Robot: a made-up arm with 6 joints.
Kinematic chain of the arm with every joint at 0, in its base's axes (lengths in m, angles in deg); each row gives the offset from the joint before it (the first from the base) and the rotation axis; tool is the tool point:
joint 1: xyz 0 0 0.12 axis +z
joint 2: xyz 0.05 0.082 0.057 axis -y
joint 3: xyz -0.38 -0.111 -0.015 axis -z
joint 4: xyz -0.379 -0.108 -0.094 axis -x
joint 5: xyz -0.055 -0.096 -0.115 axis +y
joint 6: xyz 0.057 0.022 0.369 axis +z
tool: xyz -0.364 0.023 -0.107
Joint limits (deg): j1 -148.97..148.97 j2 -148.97..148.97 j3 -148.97..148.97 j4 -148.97..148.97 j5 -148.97..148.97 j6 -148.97..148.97
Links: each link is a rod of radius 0.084 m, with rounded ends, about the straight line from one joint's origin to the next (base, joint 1, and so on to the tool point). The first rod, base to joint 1, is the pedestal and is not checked.
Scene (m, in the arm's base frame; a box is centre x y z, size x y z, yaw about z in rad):
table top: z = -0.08
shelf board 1: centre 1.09 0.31 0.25 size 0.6 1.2 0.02 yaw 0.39
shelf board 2: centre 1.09 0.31 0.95 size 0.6 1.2 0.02 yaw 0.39
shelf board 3: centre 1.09 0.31 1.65 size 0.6 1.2 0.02 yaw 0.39
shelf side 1: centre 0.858 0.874 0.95 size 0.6 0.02 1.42 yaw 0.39
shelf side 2: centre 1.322 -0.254 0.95 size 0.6 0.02 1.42 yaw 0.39
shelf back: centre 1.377 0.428 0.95 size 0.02 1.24 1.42 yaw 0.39
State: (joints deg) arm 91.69 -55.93 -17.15 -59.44 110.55 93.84
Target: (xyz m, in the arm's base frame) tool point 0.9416 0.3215 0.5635
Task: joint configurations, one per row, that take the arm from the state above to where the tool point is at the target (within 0.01 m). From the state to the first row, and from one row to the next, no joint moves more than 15 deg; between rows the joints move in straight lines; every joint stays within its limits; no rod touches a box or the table.
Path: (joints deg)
1: 77.99 -70.34 -24.60 -74.36 102.94 103.03
2: 64.30 -84.75 -32.06 -89.28 95.34 112.22
3: 50.60 -99.16 -39.51 -104.21 87.73 121.40
4: 36.91 -113.57 -46.96 -119.13 80.13 130.59
5: 23.21 -127.97 -54.42 -134.05 72.52 139.78
6: 9.52 -142.38 -61.87 -148.97 64.92 148.97
7: 14.34 -143.70 -62.87 -147.70 77.70 148.08
8: 19.17 -145.02 -63.86 -146.43 90.48 147.19
9: 23.99 -146.34 -64.86 -145.17 103.26 146.30
10: 28.82 -147.65 -65.85 -143.90 116.04 145.40
11: 33.64 -148.97 -66.85 -142.63 128.82 144.51

